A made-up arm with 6 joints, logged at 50 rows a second.
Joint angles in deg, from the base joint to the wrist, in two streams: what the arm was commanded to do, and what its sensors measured. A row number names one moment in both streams.
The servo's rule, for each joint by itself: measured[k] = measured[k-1] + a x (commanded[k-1-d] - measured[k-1]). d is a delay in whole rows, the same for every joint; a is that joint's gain. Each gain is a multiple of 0.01, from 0.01 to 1. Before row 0 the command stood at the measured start. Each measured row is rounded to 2 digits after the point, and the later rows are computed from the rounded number. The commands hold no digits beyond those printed.
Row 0, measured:
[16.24 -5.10 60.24 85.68 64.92 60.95]
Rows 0 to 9, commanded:
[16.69 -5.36 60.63 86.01 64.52 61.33]
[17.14 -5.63 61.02 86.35 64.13 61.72]
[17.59 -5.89 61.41 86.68 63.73 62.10]
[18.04 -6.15 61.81 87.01 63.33 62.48]
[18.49 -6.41 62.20 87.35 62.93 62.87]
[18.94 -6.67 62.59 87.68 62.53 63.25]
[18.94 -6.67 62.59 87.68 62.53 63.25]
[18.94 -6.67 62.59 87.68 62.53 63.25]
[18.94 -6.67 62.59 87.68 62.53 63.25]
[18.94 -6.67 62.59 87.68 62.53 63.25]
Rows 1 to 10, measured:
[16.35 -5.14 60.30 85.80 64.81 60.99]
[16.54 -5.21 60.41 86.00 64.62 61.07]
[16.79 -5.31 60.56 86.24 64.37 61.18]
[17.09 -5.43 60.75 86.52 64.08 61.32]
[17.43 -5.57 60.97 86.82 63.76 61.49]
[17.79 -5.72 61.21 87.13 63.42 61.68]
[18.07 -5.85 61.42 87.33 63.17 61.85]
[18.28 -5.96 61.60 87.46 62.99 62.00]
[18.44 -6.06 61.75 87.54 62.86 62.14]
[18.56 -6.15 61.88 87.59 62.77 62.26]
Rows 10 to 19, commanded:
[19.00 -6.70 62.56 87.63 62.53 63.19]
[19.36 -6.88 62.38 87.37 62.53 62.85]
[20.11 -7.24 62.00 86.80 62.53 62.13]
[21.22 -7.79 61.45 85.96 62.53 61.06]
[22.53 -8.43 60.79 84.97 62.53 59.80]
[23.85 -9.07 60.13 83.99 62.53 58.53]
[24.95 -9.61 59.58 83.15 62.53 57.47]
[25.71 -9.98 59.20 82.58 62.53 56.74]
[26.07 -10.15 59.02 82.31 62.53 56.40]
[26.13 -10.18 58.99 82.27 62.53 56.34]
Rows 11 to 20, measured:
[18.67 -6.23 61.98 87.60 62.70 62.36]
[18.84 -6.32 62.04 87.52 62.65 62.41]
[19.14 -6.45 62.03 87.26 62.62 62.38]
[19.64 -6.64 61.94 86.79 62.59 62.23]
[20.33 -6.89 61.77 86.13 62.57 61.96]
[21.17 -7.20 61.52 85.36 62.56 61.58]
[22.08 -7.54 61.23 84.56 62.55 61.13]
[22.95 -7.88 60.93 83.85 62.54 60.65]
[23.70 -8.20 60.64 83.30 62.54 60.18]
[24.28 -8.48 60.39 82.93 62.54 59.76]

